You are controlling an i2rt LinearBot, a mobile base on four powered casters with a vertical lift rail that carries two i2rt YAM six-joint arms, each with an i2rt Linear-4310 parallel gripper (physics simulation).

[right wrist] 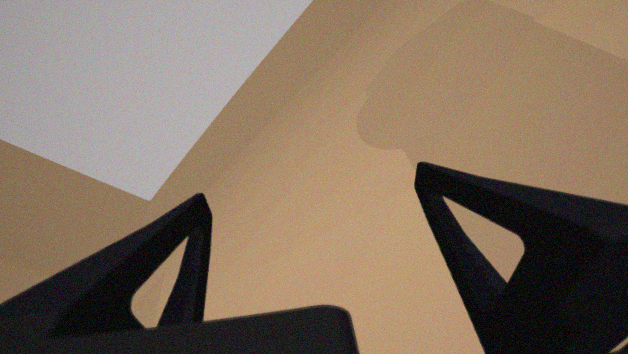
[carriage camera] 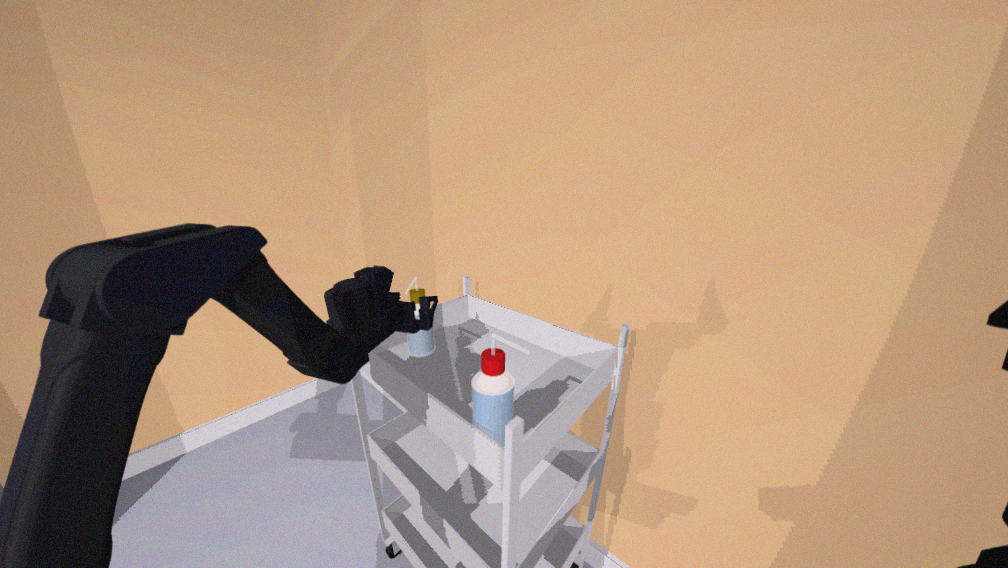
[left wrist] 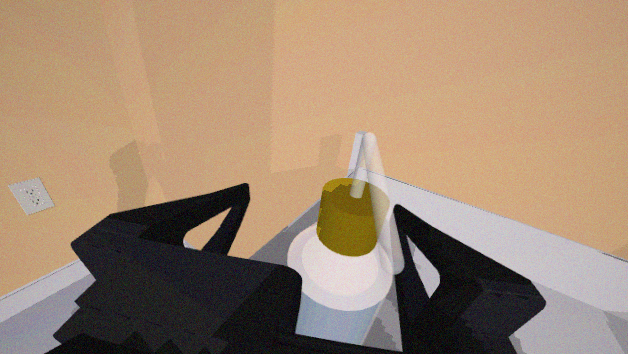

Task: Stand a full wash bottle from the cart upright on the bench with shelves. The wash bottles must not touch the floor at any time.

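Frame: origin at the left arm's base, x down, y back, z left, level; metres.
Where they show: left gripper, between the fingertips: [carriage camera: 418, 296] [left wrist: 319, 201]; right gripper, between the fingertips: [right wrist: 313, 189].
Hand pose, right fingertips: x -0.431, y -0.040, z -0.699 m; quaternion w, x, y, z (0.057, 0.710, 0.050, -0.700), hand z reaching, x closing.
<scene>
After its pixels a point has its place.
A wash bottle with a yellow cap [carriage camera: 421, 342] {x -0.097, y -0.500, z -0.180 m} [left wrist: 345, 272] {x -0.175, y -0.509, z -0.166 m} stands upright on the top tray of the cart [carriage camera: 512, 493] {x -0.079, y -0.177, z -0.365 m} [left wrist: 475, 225] {x -0.105, y -0.607, z -0.381 m}, near its left corner in the carriage view. My left gripper [carriage camera: 425, 307] {x -0.179, y -0.560, z -0.163 m} [left wrist: 319, 201] {x -0.179, y -0.560, z -0.163 m} is open, with its fingers on either side of the bottle's upper part; whether they touch it cannot be told. A second wash bottle with a red cap [carriage camera: 492, 403] {x -0.149, y -0.249, z -0.339 m} stands upright at the tray's near corner. My right gripper [right wrist: 313, 189] {x -0.431, y -0.040, z -0.699 m} is open and empty, away from the cart. The bench with shelves does not show in the carriage view.
The cart has raised tray walls, corner posts and lower shelves. Tan walls [carriage camera: 705, 176] {x -0.445, y -0.421, z -0.674 m} stand behind and to the right of it. A wall outlet [left wrist: 31, 196] {x 0.200, y -1.113, z 0.643 m} shows at the left. Parts of my right arm show at the carriage view's right edge.
</scene>
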